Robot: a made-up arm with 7 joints. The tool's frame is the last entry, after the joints. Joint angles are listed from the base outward. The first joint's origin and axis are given. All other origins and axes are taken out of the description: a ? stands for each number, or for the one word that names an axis. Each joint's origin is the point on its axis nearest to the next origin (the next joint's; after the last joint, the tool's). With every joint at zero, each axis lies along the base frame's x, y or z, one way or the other. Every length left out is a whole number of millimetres.
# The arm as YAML. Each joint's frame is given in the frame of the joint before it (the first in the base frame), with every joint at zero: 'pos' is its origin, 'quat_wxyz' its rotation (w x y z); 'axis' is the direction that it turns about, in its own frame. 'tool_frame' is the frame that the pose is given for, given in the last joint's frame.
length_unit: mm
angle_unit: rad
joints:
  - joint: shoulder
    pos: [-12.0, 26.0, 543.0]
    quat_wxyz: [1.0, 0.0, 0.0, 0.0]
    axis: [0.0, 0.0, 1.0]
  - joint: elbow
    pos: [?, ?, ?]
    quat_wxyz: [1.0, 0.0, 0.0, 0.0]
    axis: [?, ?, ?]
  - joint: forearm
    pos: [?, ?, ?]
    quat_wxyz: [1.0, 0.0, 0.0, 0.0]
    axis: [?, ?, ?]
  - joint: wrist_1
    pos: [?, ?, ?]
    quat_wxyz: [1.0, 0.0, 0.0, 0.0]
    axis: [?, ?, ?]
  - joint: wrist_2
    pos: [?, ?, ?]
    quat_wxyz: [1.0, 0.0, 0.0, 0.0]
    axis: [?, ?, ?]
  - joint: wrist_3
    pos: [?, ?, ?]
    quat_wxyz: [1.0, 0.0, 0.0, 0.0]
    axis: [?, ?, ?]
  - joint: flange
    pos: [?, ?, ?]
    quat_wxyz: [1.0, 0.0, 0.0, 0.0]
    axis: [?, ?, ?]
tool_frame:
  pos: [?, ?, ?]
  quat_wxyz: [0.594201, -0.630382, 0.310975, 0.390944]
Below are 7 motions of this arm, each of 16 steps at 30 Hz.
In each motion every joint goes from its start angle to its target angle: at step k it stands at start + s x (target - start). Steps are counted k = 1, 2, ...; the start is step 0. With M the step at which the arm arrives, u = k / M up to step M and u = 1 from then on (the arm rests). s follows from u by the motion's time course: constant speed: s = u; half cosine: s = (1 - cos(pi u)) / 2; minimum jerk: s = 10 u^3 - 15 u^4 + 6 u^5.
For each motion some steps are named. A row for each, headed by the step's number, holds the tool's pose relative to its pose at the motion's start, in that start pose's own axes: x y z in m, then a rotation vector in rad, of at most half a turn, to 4 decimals.
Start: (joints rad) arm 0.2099 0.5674 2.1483 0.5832 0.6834 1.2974 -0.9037
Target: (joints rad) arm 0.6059 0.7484 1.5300 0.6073 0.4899 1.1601 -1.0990
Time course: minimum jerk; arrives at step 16
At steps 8, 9, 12, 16:
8: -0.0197 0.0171 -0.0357 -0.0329 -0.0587 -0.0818
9: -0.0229 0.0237 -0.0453 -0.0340 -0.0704 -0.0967
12: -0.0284 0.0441 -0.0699 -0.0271 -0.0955 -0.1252
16: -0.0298 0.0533 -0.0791 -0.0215 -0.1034 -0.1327

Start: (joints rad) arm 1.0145 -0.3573 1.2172 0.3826 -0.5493 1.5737 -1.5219
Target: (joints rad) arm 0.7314 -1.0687 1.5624 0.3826 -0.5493 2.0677 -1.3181
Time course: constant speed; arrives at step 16
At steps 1, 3, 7, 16:
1: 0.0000 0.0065 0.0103 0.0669 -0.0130 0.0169
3: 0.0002 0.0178 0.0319 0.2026 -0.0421 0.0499
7: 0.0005 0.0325 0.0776 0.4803 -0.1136 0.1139
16: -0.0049 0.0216 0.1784 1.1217 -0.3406 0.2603

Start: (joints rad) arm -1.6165 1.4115 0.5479 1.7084 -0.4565 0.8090 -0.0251
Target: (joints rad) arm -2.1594 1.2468 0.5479 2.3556 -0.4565 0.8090 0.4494
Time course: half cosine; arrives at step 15
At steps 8, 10, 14, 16:
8: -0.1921 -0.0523 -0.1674 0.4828 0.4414 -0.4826
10: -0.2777 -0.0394 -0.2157 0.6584 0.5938 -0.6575
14: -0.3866 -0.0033 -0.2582 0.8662 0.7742 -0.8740
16: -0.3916 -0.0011 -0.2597 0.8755 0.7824 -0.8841

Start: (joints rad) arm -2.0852 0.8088 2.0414 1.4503 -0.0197 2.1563 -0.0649
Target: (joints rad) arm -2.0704 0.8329 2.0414 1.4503 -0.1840 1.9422 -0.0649
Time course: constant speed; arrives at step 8
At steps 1, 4, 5, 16:
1: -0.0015 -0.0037 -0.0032 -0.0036 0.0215 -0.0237
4: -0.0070 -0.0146 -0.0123 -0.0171 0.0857 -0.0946
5: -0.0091 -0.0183 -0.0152 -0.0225 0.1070 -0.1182
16: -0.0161 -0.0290 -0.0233 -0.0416 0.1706 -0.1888

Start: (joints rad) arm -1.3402 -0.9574 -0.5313 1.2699 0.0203 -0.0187 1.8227
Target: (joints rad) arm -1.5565 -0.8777 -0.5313 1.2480 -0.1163 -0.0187 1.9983
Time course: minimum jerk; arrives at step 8
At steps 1, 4, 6, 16:
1: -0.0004 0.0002 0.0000 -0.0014 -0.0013 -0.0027
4: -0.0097 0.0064 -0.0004 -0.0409 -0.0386 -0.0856
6: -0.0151 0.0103 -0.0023 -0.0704 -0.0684 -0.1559
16: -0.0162 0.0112 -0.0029 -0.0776 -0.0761 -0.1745

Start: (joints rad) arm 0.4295 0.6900 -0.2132 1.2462 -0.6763 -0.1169 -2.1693
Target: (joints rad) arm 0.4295 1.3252 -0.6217 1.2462 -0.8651 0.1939 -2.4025
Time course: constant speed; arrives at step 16
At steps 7, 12, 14, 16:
7: 0.1596 -0.0541 0.0949 -0.0220 -0.3717 -0.3459
12: 0.2421 -0.1226 0.1751 -0.0706 -0.6305 -0.6092
14: 0.2658 -0.1544 0.2089 -0.0969 -0.7321 -0.7175
16: 0.2837 -0.1877 0.2432 -0.1270 -0.8327 -0.8270

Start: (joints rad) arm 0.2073 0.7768 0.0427 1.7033 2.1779 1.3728 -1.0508
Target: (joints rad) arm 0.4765 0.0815 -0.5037 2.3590 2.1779 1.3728 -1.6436
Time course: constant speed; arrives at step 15
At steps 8, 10, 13, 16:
8: 0.1479 -0.0747 0.3042 -0.7106 -0.7642 0.0388
10: 0.1556 -0.0777 0.3970 -0.8775 -0.9616 0.0183
13: 0.1392 -0.0731 0.5371 -1.1220 -1.2554 -0.0404
16: 0.1094 -0.0653 0.6268 -1.2823 -1.4468 -0.0998

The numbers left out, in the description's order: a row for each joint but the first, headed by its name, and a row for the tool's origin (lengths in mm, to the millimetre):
elbow: xyz -23.0 -29.0 0.0, axis 0.0 1.0 0.0
forearm: xyz 8.0 0.0 224.0, axis 0.0 0.0 1.0
wrist_1: xyz 67.0 -40.0 0.0, axis 0.0 -1.0 0.0
wrist_2: xyz 38.0 0.0 -228.0, axis 0.0 0.0 -1.0
wrist_3: xyz 20.0 4.0 0.0, axis 0.0 1.0 0.0
flange: xyz 129.0 0.0 -117.0, axis 0.0 0.0 -1.0
tool: xyz -25.0 -23.0 0.0

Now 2 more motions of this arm.
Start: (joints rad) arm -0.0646 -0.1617 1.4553 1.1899 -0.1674 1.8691 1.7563
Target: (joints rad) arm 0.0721 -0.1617 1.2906 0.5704 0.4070 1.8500 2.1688
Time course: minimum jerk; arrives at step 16
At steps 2, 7, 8, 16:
2: 0.0016 0.0027 -0.0001 -0.0025 0.0099 0.0080
7: 0.0358 0.0620 -0.0091 -0.0493 0.2621 0.1808
8: 0.0456 0.0793 -0.0143 -0.0602 0.3511 0.2300
16: 0.0830 0.1456 -0.0458 -0.0887 0.7798 0.4048

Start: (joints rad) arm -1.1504 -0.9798 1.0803 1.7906 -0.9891 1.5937 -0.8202
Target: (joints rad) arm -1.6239 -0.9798 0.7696 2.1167 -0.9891 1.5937 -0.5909
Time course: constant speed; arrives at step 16
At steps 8, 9, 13, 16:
8: 0.0207 0.0669 -0.0228 0.2379 0.0899 0.2689
9: 0.0207 0.0745 -0.0249 0.2630 0.1067 0.3046
13: 0.0157 0.1016 -0.0324 0.3512 0.1863 0.4504
16: 0.0071 0.1175 -0.0373 0.4037 0.2582 0.5613

